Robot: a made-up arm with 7 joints. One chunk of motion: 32 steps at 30 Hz.
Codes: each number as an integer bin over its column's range. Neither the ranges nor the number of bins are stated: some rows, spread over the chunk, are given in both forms.
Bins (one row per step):
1: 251 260 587 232 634 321 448
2: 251 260 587 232 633 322 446
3: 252 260 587 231 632 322 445
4: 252 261 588 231 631 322 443
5: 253 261 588 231 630 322 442
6: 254 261 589 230 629 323 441
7: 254 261 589 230 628 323 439
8: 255 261 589 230 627 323 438
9: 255 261 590 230 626 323 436
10: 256 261 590 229 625 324 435
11: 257 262 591 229 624 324 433
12: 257 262 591 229 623 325 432
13: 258 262 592 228 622 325 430
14: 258 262 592 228 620 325 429
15: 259 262 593 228 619 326 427
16: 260 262 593 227 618 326 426
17: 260 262 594 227 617 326 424
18: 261 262 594 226 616 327 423
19: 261 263 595 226 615 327 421
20: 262 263 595 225 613 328 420
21: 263 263 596 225 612 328 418
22: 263 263 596 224 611 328 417
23: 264 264 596 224 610 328 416
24: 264 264 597 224 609 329 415
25: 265 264 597 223 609 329 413
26: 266 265 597 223 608 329 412
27: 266 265 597 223 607 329 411
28: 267 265 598 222 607 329 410
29: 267 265 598 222 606 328 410
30: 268 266 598 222 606 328 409
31: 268 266 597 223 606 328 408
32: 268 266 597 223 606 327 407
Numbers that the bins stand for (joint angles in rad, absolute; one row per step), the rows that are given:
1: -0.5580 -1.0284 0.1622 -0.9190 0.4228 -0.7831 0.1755
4: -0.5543 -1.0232 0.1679 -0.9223 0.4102 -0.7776 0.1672
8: -0.5434 -1.0232 0.1735 -0.9256 0.3935 -0.7720 0.1590
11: -0.5362 -1.0179 0.1847 -0.9290 0.3809 -0.7665 0.1508
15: -0.5289 -1.0179 0.1960 -0.9323 0.3600 -0.7554 0.1410
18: -0.5216 -1.0179 0.2016 -0.9389 0.3475 -0.7499 0.1344
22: -0.5144 -1.0126 0.2129 -0.9456 0.3265 -0.7443 0.1246
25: -0.5071 -1.0073 0.2185 -0.9489 0.3182 -0.7388 0.1180
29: -0.4998 -1.0021 0.2241 -0.9522 0.3056 -0.7443 0.1131
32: -0.4962 -0.9968 0.2185 -0.9489 0.3056 -0.7499 0.1081
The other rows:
2: -0.5580 -1.0284 0.1622 -0.9190 0.4186 -0.7776 0.1722
3: -0.5543 -1.0284 0.1622 -0.9223 0.4144 -0.7776 0.1705
5: -0.5507 -1.0232 0.1679 -0.9223 0.4060 -0.7776 0.1656
6: -0.5471 -1.0232 0.1735 -0.9256 0.4019 -0.7720 0.1640
7: -0.5471 -1.0232 0.1735 -0.9256 0.3977 -0.7720 0.1607
9: -0.5434 -1.0232 0.1791 -0.9256 0.3893 -0.7720 0.1558
10: -0.5398 -1.0232 0.1791 -0.9290 0.3851 -0.7665 0.1541
12: -0.5362 -1.0179 0.1847 -0.9290 0.3767 -0.7610 0.1492
13: -0.5325 -1.0179 0.1904 -0.9323 0.3726 -0.7610 0.1459
14: -0.5325 -1.0179 0.1904 -0.9323 0.3642 -0.7610 0.1443
16: -0.5253 -1.0179 0.1960 -0.9356 0.3558 -0.7554 0.1393
17: -0.5253 -1.0179 0.2016 -0.9356 0.3516 -0.7554 0.1361
19: -0.5216 -1.0126 0.2072 -0.9389 0.3433 -0.7499 0.1311
20: -0.5180 -1.0126 0.2072 -0.9423 0.3349 -0.7443 0.1295
21: -0.5144 -1.0126 0.2129 -0.9423 0.3307 -0.7443 0.1262
23: -0.5107 -1.0073 0.2129 -0.9456 0.3224 -0.7443 0.1229
24: -0.5107 -1.0073 0.2185 -0.9456 0.3182 -0.7388 0.1213
26: -0.5035 -1.0021 0.2185 -0.9489 0.3140 -0.7388 0.1164
27: -0.5035 -1.0021 0.2185 -0.9489 0.3098 -0.7388 0.1147
28: -0.4998 -1.0021 0.2241 -0.9522 0.3098 -0.7388 0.1131
30: -0.4962 -0.9968 0.2241 -0.9522 0.3056 -0.7443 0.1114
31: -0.4962 -0.9968 0.2185 -0.9489 0.3056 -0.7443 0.1098

